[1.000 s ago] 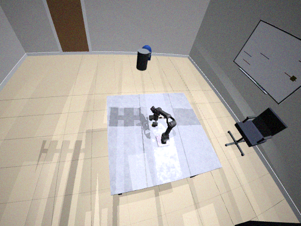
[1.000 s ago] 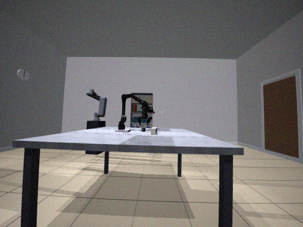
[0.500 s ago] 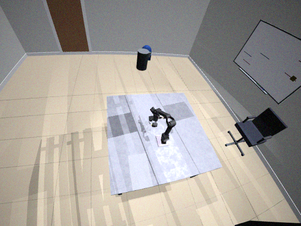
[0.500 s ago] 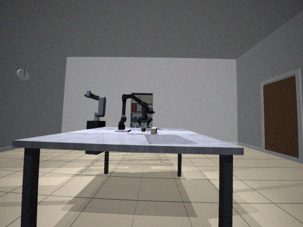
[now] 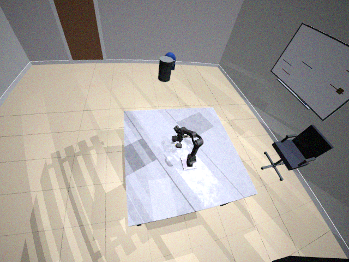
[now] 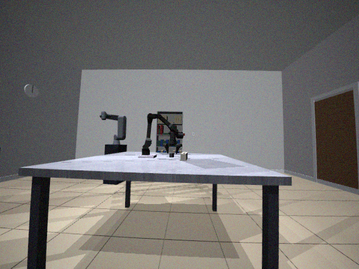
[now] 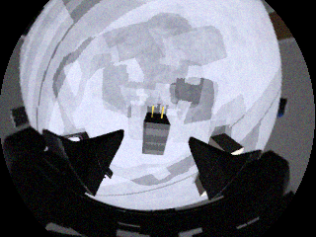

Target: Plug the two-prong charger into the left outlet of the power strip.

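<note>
Right now the charger is 1 cm to the left of my gripper tip and 1 cm below it.
</note>
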